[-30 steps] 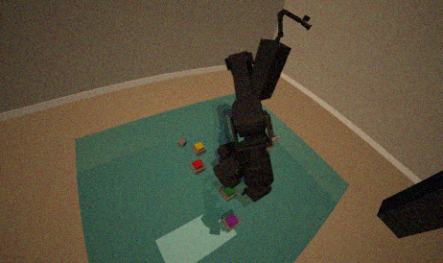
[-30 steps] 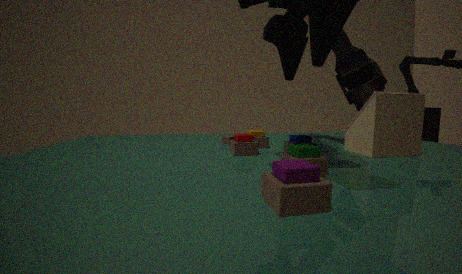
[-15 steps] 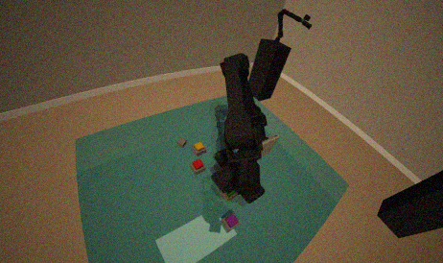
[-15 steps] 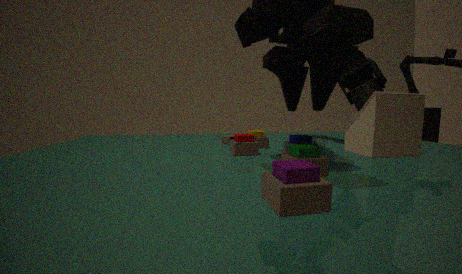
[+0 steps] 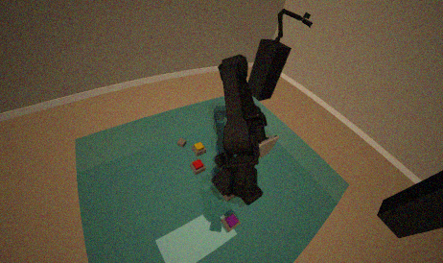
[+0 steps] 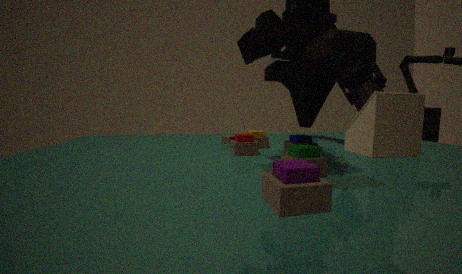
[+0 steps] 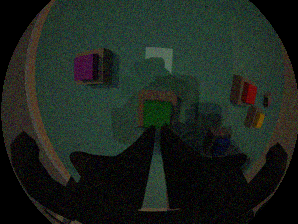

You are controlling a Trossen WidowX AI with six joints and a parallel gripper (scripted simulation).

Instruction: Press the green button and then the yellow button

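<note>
The green button lies 3 cm below my gripper tip. The rest, counted from my gripper tip: red button: 16 cm to the right, 5 cm ahead, 3 cm below; then yellow button: 24 cm to the right, 3 cm below, 1 cm ahead; then purple button: 10 cm to the left, 6 cm ahead, 3 cm below.
</note>
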